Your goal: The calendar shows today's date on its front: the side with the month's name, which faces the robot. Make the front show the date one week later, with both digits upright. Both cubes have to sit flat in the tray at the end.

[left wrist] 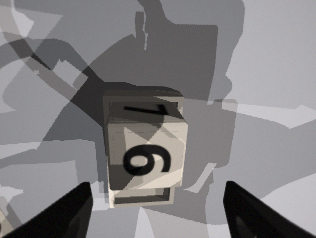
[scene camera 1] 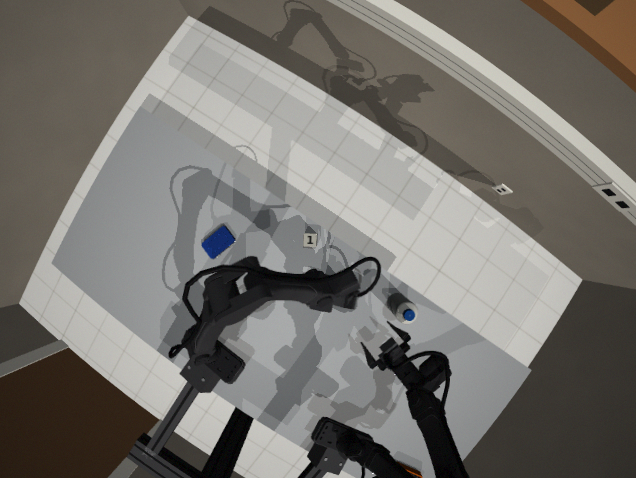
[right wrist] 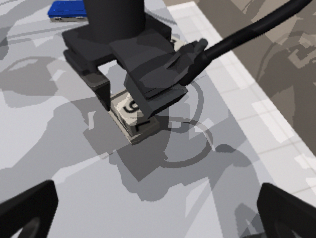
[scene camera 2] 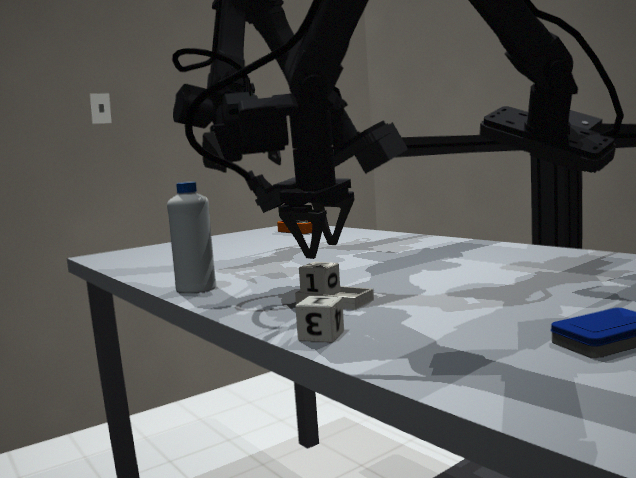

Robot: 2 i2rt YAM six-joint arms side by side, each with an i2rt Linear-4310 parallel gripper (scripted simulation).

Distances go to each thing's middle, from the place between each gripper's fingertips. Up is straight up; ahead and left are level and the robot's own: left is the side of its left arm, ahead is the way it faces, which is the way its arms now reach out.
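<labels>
I see that the calendar tray (scene camera 2: 353, 297) is 7 cm below my left hand (scene camera 2: 321, 251) and 2 cm to the left of it.
Counted from my right hand, the calendar tray is 200 mm below it, 10 mm behind it and 200 mm to the left of it.
</labels>
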